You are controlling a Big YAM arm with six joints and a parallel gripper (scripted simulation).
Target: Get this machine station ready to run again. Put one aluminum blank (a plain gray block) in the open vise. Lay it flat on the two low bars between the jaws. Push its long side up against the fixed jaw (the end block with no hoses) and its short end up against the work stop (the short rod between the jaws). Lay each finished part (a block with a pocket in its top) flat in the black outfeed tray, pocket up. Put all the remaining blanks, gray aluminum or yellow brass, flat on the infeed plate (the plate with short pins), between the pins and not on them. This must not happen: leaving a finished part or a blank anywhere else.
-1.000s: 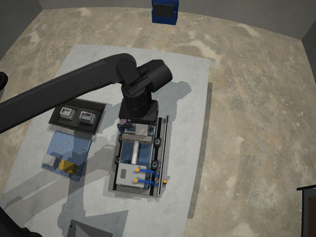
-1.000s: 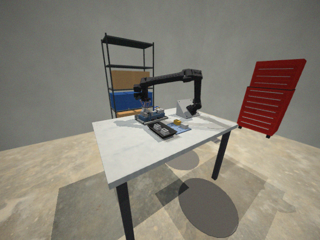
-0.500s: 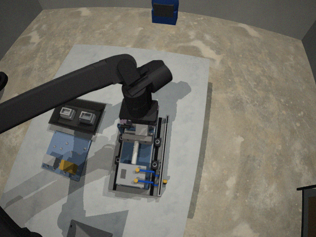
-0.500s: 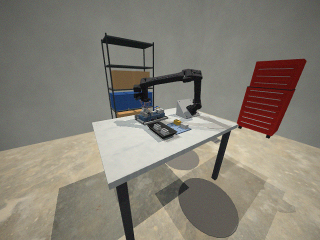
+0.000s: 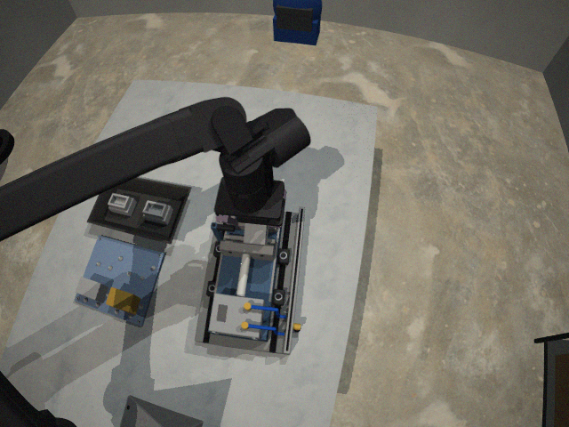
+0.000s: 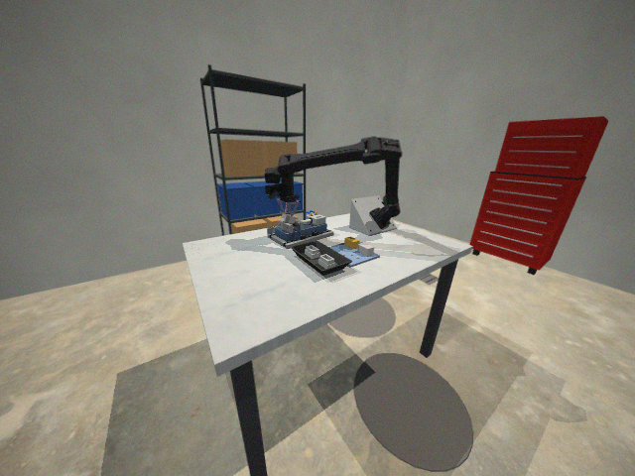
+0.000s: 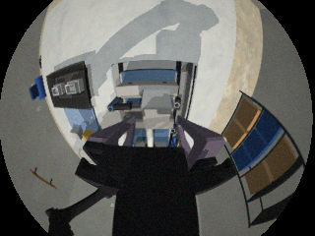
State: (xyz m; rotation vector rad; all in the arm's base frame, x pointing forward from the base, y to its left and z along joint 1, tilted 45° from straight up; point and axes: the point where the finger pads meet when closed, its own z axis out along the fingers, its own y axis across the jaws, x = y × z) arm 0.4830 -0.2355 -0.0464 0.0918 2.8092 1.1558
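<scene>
Right now my hand is 3 cm above the gray aluminum blank. From my hand the other things lie so: blue vise (7 cm behind, 2 cm to the left, 10 cm below); then pale rod (9 cm behind, 2 cm to the left, 6 cm below); then brass blank (16 cm behind, 28 cm to the left, 11 cm below).
</scene>
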